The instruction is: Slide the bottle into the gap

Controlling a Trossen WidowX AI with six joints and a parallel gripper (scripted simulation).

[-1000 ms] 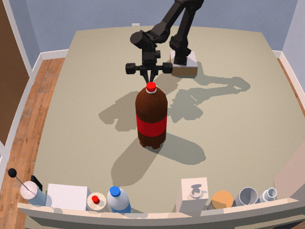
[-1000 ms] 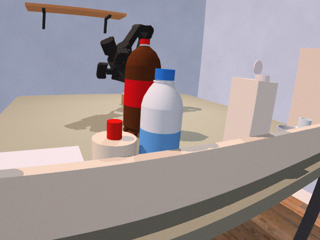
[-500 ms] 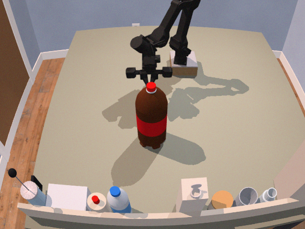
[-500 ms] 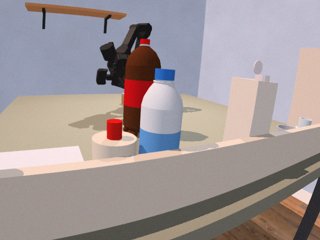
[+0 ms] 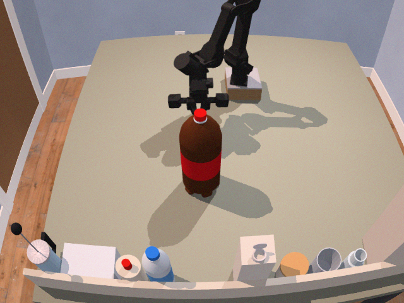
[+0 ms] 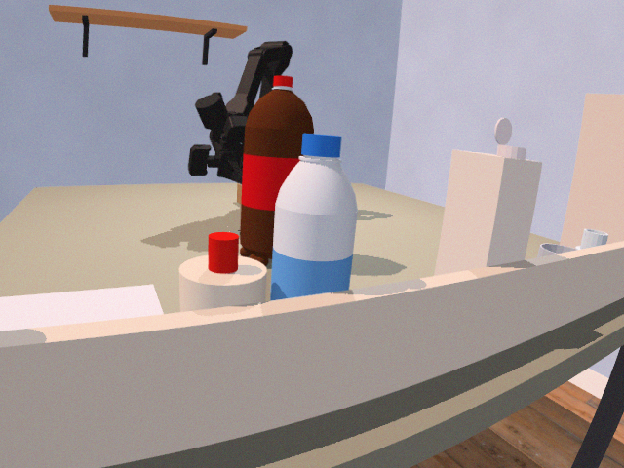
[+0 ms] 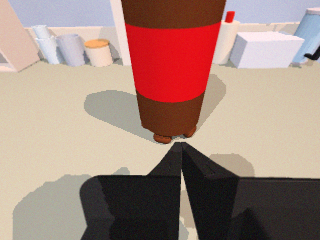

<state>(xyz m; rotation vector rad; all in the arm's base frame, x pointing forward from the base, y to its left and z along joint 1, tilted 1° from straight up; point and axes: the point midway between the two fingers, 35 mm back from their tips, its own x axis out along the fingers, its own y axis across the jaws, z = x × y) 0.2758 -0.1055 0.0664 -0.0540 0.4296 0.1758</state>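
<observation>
Now: hand 16 cm short of the brown cola bottle, 4 cm to the right of it and 3 cm below it. The rest, counted from my hand: raised rail 50 cm ahead, 24 cm to the left, 7 cm below; blue-capped water bottle 50 cm ahead, 2 cm to the right, 2 cm below; orange-lidded jar 43 cm ahead, 33 cm to the left, 9 cm below.
</observation>
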